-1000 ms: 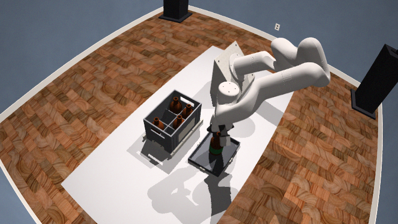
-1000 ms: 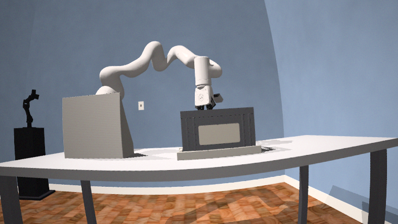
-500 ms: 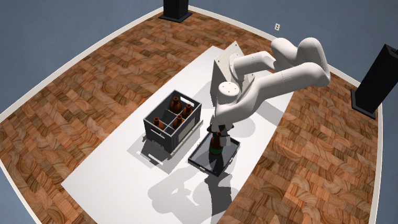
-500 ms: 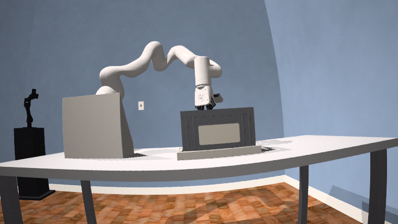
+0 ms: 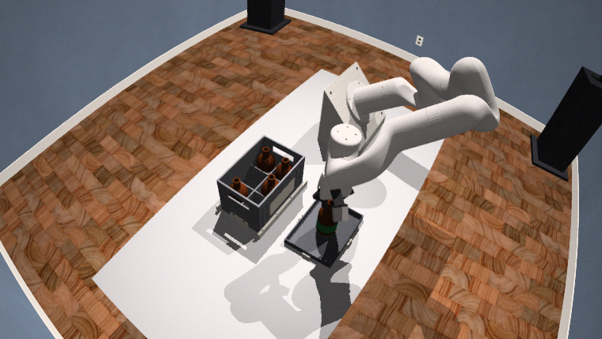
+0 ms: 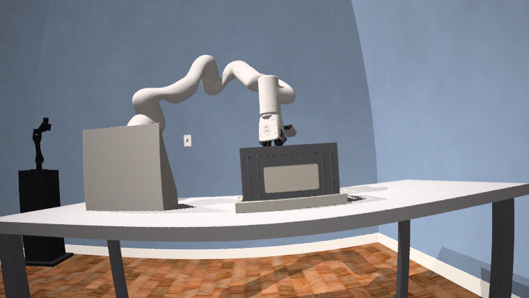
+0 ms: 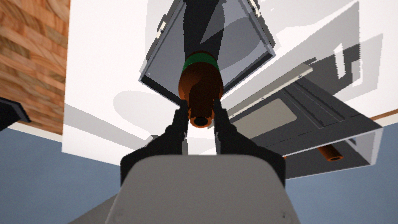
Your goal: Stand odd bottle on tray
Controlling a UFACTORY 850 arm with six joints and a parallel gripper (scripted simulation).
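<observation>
Right now my hand is 70 mm above the bottle. Round my hand: dark grey crate 270 mm to the right, 90 mm below, 20 mm behind; dark tray 160 mm below.
</observation>
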